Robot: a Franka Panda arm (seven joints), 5 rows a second.
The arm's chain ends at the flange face. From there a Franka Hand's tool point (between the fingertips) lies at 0.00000 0.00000 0.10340 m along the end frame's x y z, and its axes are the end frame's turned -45 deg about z.
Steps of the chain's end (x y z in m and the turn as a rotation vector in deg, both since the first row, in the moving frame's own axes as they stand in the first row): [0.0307, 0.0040, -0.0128, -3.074, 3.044, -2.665]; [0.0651, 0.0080, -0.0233, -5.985, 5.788, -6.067]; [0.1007, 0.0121, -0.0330, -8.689, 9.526, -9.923]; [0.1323, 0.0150, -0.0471, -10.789, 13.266, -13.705]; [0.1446, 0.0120, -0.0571, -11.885, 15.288, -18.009]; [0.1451, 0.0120, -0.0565, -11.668, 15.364, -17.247]
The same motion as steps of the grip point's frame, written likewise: [0.0190, 0.0323, -0.0131, -4.326, -0.021, -2.665]; [0.0409, 0.0666, -0.0244, -8.325, -0.139, -6.067]; [0.0657, 0.1026, -0.0356, -12.880, 0.592, -9.923]; [0.0897, 0.1337, -0.0516, -17.009, 1.752, -13.705]; [0.1033, 0.1435, -0.0629, -19.214, 2.406, -18.009]; [0.1038, 0.1437, -0.0623, -19.115, 2.613, -17.247]
